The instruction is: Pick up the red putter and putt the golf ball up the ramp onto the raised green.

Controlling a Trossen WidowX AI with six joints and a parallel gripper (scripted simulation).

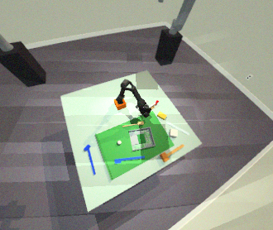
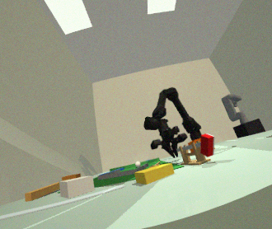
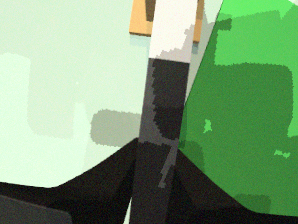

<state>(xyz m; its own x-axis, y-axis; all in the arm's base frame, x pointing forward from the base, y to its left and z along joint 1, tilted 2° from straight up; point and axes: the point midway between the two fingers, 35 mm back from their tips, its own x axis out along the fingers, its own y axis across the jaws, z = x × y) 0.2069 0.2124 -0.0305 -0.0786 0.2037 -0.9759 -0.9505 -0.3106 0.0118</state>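
My gripper tip is 13 cm to the left of the wooden stick, 10 cm short of it and 2 cm above it. Also, from my gripper tip: green turf (28 cm ahead, 20 cm to the right, 3 cm below); yellow block (22 cm to the left, 10 cm ahead, 1 cm below); stand (12 cm to the left, 4 cm behind).
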